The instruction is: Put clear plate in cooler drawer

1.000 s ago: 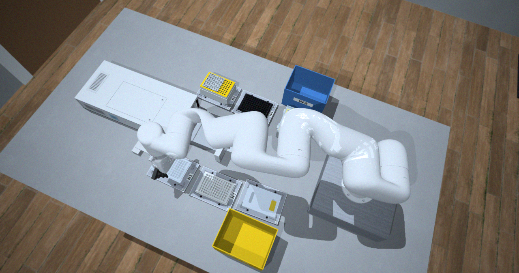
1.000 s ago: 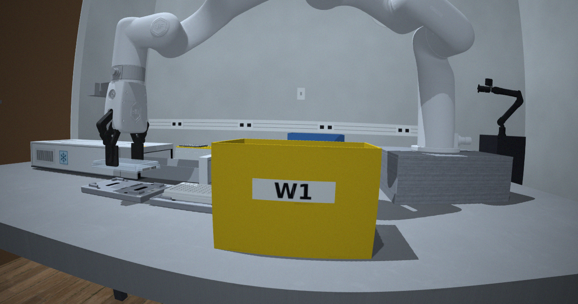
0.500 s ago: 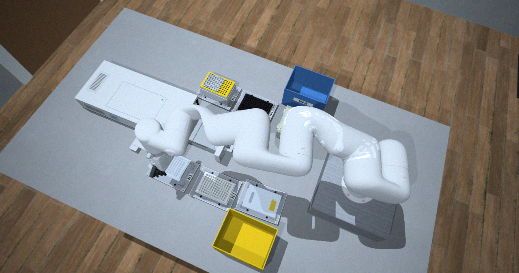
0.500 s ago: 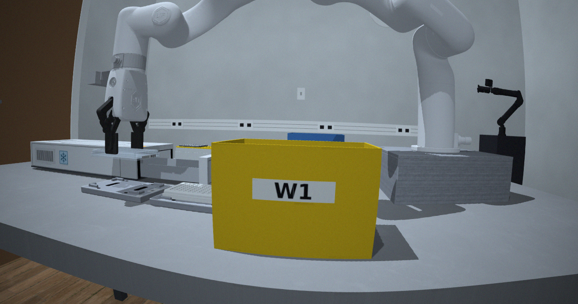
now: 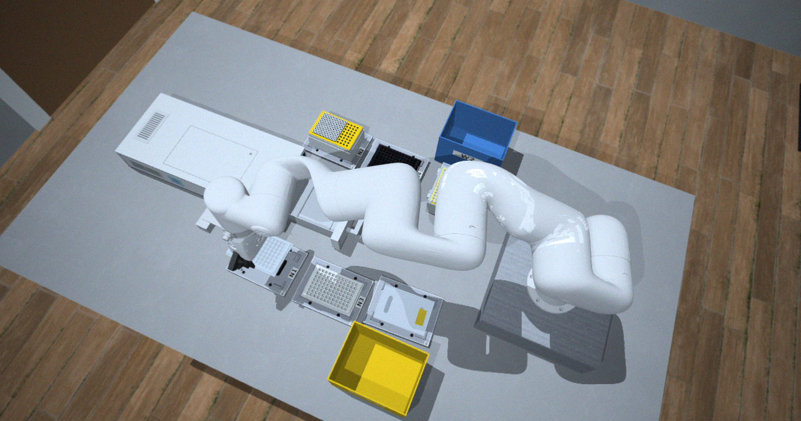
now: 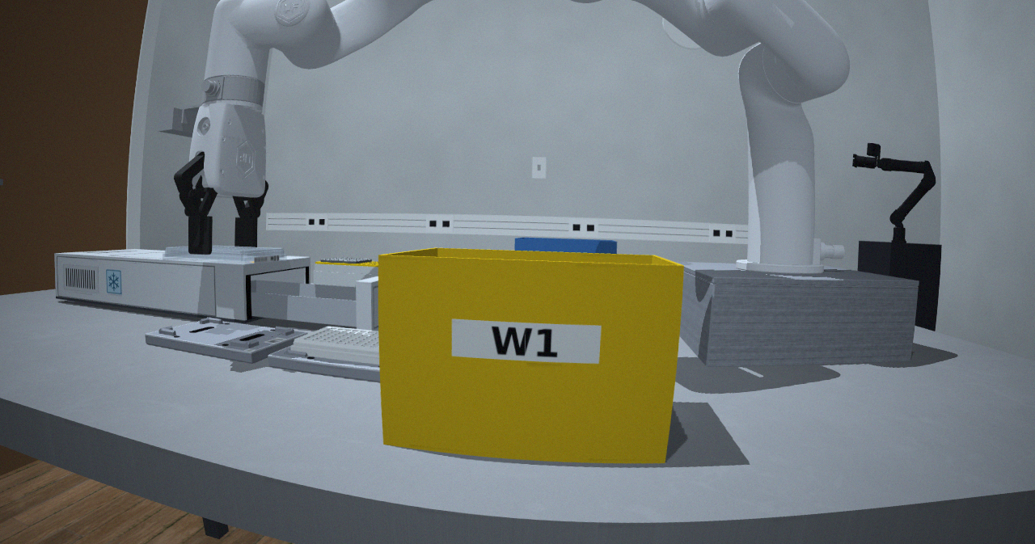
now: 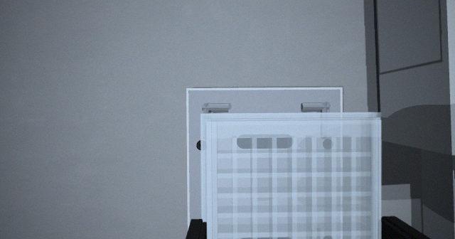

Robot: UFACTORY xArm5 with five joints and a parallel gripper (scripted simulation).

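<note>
Now: the drawer 190 mm to the right of my hand, 80 mm below it and 20 mm behind it. From my hand the other things lie so: clear plate: 10 mm below; white well plate: 180 mm behind, 100 mm below; nest N1: 110 mm below.
</note>
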